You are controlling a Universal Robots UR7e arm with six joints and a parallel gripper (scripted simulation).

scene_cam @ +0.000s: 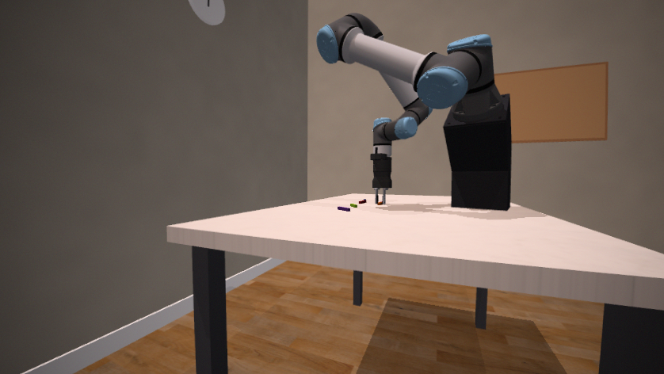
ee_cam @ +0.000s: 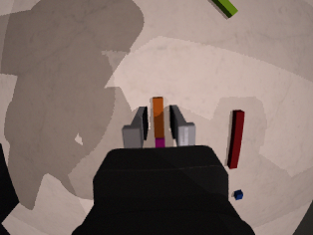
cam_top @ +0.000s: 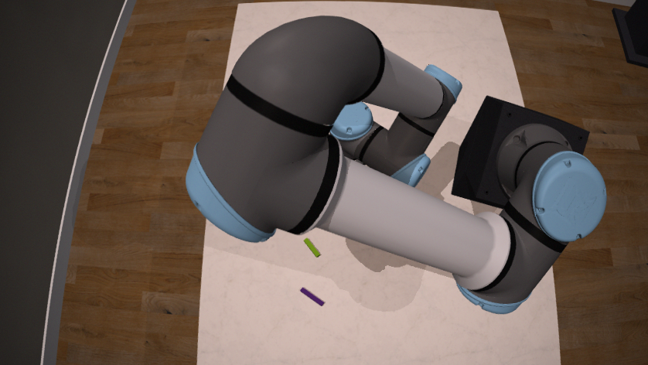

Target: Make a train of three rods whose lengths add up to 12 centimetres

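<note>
My gripper is now 20 mm above the orange rod. From my hand the other things lie so: magenta rod (30 mm to the right, 20 mm below); red rod (90 mm ahead, 30 mm to the right, 20 mm below); lime rod (130 mm to the left, 60 mm ahead, 20 mm below).
</note>
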